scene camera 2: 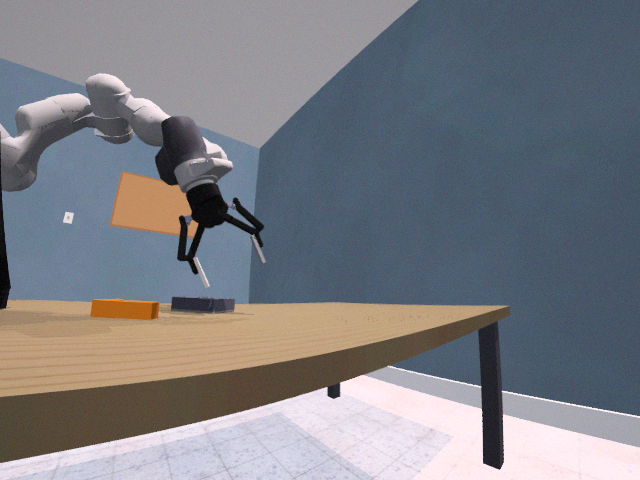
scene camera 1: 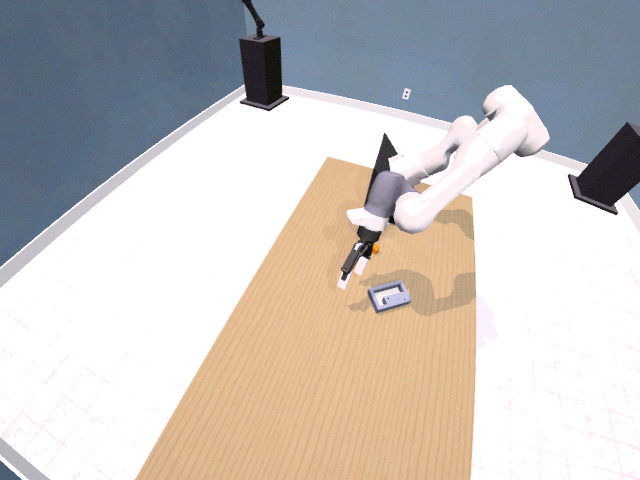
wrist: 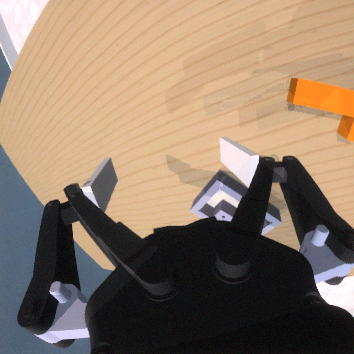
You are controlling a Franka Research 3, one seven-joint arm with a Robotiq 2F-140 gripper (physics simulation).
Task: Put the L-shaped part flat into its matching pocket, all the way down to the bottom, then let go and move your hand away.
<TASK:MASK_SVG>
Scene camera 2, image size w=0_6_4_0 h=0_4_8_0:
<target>my gripper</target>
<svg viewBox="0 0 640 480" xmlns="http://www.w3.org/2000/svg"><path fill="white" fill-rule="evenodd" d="M215 183L201 184L188 190L186 198L192 214L179 217L181 228L177 259L189 262L195 275L200 274L205 288L209 287L209 283L198 258L195 257L205 228L210 229L226 221L251 234L250 239L261 264L266 262L260 249L263 247L263 243L259 236L259 232L263 230L264 225L249 213L237 198L233 198L232 201L226 203L222 198L218 185ZM194 220L199 224L188 255L185 255L188 226L191 220ZM228 208L236 209L255 228L227 213Z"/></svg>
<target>orange L-shaped part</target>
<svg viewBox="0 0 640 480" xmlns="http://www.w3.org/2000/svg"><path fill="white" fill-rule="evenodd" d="M92 300L90 317L147 320L158 318L159 302L123 301L118 299Z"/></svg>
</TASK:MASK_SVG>
